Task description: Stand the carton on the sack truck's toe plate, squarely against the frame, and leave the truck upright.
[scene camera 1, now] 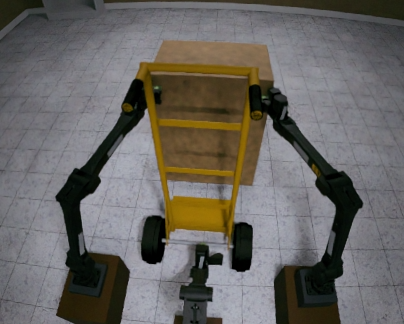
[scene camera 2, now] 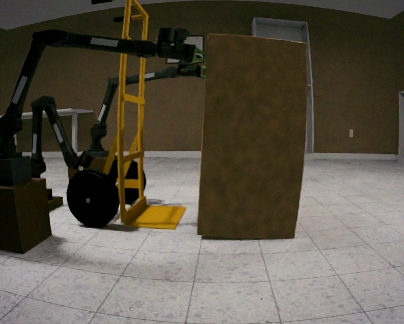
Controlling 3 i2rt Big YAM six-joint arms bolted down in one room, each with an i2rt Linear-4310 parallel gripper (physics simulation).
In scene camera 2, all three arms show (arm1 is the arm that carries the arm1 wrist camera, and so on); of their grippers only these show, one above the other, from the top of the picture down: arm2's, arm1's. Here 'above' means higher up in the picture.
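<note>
The tall brown carton [scene camera 1: 200, 97] [scene camera 2: 252, 135] stands nearly upright on the floor beyond the toe plate [scene camera 1: 200, 214] [scene camera 2: 159, 217], with a gap between them. The yellow sack truck [scene camera 1: 200, 124] [scene camera 2: 133, 99] stands upright on its wheels; its toe plate is bare. In scene camera 2, arm2's gripper [scene camera 2: 199, 54] and, just below it, arm1's gripper [scene camera 2: 202, 71] reach past the frame to the carton's truck-side face, high up. Their finger openings are unclear. In scene camera 1, the left gripper [scene camera 1: 157, 95] and right gripper [scene camera 1: 266, 103] are partly hidden by the truck's handles. Arm3's fingers are hidden in scene camera 2.
In scene camera 1, the middle arm [scene camera 1: 195, 292] is low behind the truck, between the black wheels [scene camera 1: 153, 239] [scene camera 1: 242, 247]. Brown pedestals [scene camera 1: 117, 285] [scene camera 2: 30, 215] carry the outer arms. A white table [scene camera 2: 75, 111] and a grey shelf unit [scene camera 2: 309, 115] stand farther back.
</note>
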